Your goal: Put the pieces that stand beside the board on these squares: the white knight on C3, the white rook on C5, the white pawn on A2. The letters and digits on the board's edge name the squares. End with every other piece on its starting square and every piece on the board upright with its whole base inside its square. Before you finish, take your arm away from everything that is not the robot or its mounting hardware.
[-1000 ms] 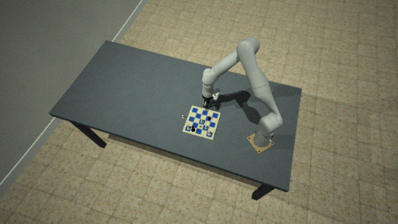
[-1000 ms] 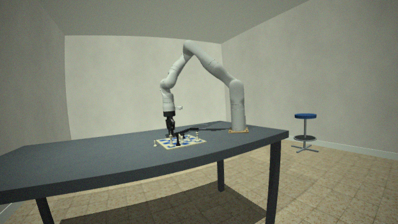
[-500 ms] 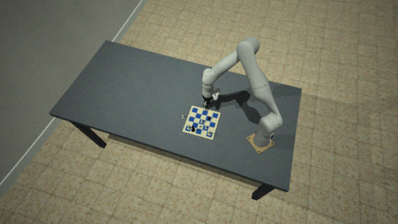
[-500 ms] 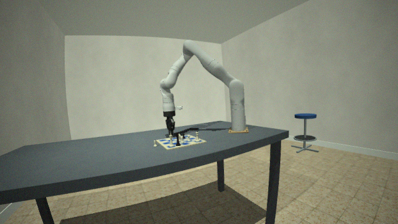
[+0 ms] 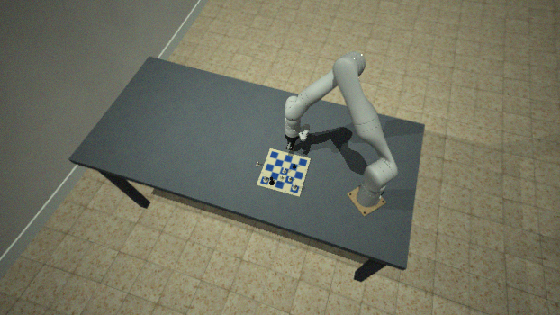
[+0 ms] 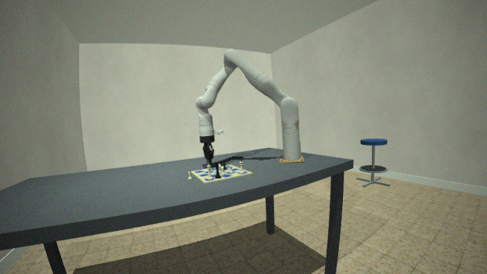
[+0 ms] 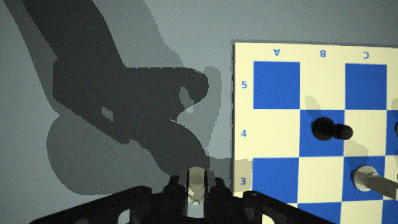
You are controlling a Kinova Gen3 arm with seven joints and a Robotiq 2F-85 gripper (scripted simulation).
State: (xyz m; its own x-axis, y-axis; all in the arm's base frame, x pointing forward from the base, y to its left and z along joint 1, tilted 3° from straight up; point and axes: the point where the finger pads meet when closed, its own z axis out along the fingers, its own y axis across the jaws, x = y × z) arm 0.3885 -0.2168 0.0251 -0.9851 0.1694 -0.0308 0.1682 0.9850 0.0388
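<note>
Right now my hand is 30 mm past the black pawn, 110 mm to the right of it and 10 mm above it. Also, from my hand: white king: 100 mm ahead, 200 mm to the left, 10 mm above; white rook: 10 mm below; chessboard: 20 mm ahead, 140 mm to the left, 20 mm below.
</note>
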